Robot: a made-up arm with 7 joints. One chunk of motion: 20 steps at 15 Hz.
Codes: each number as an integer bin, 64 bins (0 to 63) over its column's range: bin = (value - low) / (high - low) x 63, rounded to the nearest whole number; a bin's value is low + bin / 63 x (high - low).
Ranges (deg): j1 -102..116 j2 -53..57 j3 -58..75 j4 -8..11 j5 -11..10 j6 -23..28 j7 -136..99
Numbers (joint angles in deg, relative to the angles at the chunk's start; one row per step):
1: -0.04 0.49 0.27 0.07 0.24 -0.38 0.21
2: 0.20 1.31 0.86 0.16 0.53 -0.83 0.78
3: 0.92 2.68 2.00 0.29 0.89 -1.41 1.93
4: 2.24 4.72 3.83 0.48 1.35 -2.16 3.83
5: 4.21 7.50 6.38 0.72 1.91 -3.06 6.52
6: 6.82 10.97 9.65 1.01 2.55 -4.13 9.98
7: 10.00 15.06 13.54 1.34 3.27 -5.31 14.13
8: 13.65 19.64 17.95 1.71 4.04 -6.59 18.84
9: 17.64 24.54 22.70 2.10 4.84 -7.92 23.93
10: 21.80 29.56 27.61 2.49 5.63 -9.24 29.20
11: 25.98 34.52 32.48 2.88 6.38 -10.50 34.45
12: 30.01 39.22 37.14 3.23 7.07 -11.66 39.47
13: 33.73 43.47 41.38 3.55 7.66 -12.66 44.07
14: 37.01 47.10 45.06 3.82 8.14 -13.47 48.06
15: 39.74 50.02 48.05 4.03 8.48 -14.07 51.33
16: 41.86 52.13 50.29 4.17 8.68 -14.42 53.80
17: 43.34 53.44 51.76 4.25 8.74 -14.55 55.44
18: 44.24 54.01 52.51 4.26 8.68 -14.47 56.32
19: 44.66 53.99 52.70 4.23 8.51 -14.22 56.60
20: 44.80 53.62 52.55 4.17 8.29 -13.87 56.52
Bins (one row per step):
1: 29 31 28 27 34 28 37
2: 30 31 28 27 35 27 37
3: 30 32 28 27 36 27 37
4: 30 33 29 28 37 26 37
5: 31 35 30 29 39 25 38
6: 31 37 32 30 41 23 39
7: 32 39 34 31 43 22 40
8: 33 42 36 32 45 20 42
9: 35 44 38 33 48 19 43
10: 36 47 41 35 50 17 44
11: 37 50 43 36 52 15 46
12: 38 53 45 37 54 14 47
13: 39 55 47 38 56 13 48
14: 40 57 49 39 57 12 49
15: 41 59 50 40 58 11 50
16: 42 60 51 40 59 11 51
17: 42 61 52 41 59 10 51
18: 42 61 52 41 59 11 52
19: 42 61 52 41 59 11 52
20: 42 61 52 40 58 11 52

